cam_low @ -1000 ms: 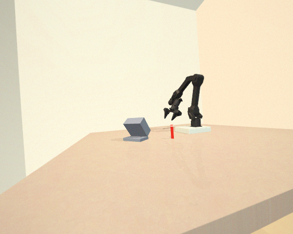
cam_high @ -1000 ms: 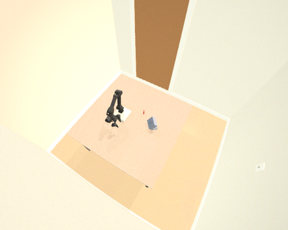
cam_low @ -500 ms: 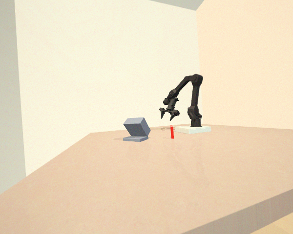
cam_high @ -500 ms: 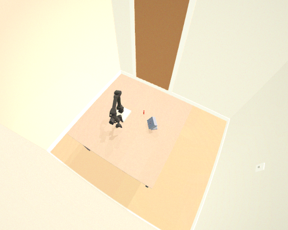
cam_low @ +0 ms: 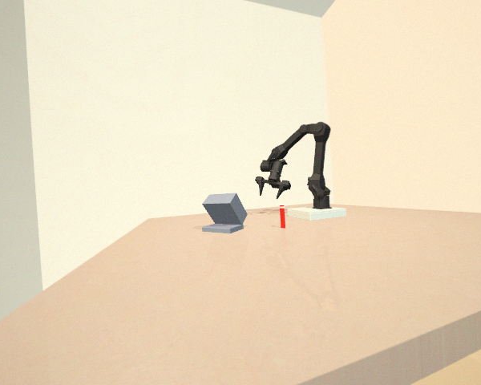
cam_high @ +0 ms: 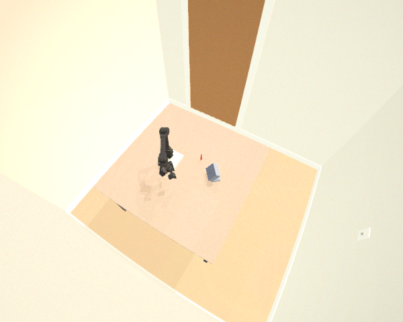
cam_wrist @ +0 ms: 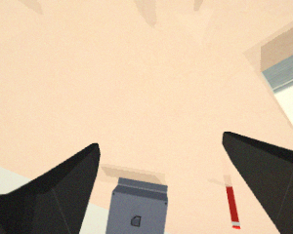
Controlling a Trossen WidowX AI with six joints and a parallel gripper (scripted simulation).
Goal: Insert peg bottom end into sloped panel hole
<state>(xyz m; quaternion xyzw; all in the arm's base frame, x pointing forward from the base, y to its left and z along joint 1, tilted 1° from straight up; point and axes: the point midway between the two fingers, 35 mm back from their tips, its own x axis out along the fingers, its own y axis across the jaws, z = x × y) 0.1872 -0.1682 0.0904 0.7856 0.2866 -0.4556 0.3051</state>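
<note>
The red peg is 32 cm to the left of my gripper tip, 8 cm ahead of it and 4 cm below it. Round my gripper tip: sloped panel: 27 cm ahead, 22 cm to the left, 2 cm below; then flat foot: 28 cm ahead, 24 cm to the left, 9 cm below.
</note>
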